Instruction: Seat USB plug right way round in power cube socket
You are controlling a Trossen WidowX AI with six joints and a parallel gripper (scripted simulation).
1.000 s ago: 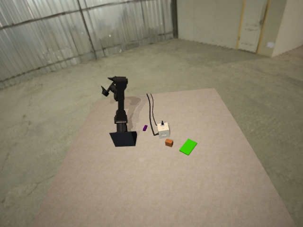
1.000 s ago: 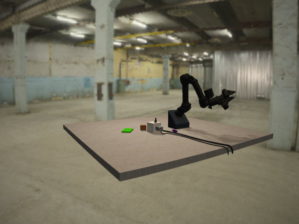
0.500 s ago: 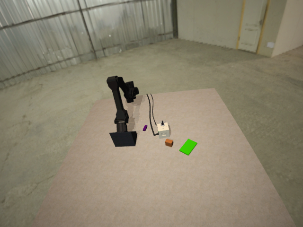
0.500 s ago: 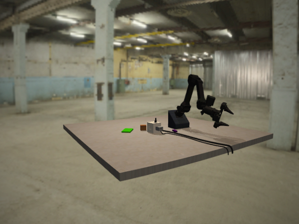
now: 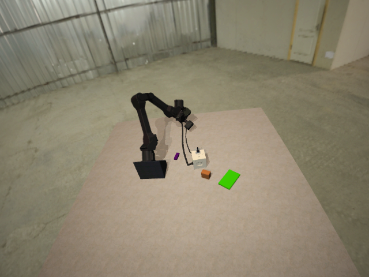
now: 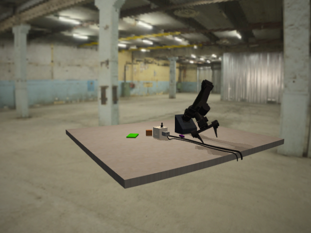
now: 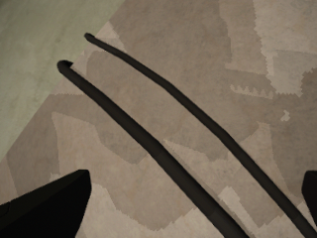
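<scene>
Now: the dark USB plug 38 cm to the right of my gripper tip, 15 cm ahead of it and 5 cm above it. Round my gripper tip: orange block: 50 cm to the right, 21 cm ahead, 2 cm below; small purple piece: 34 cm to the right, 4 cm below; green flat card: 52 cm to the right, 33 cm ahead, 4 cm below.
</scene>
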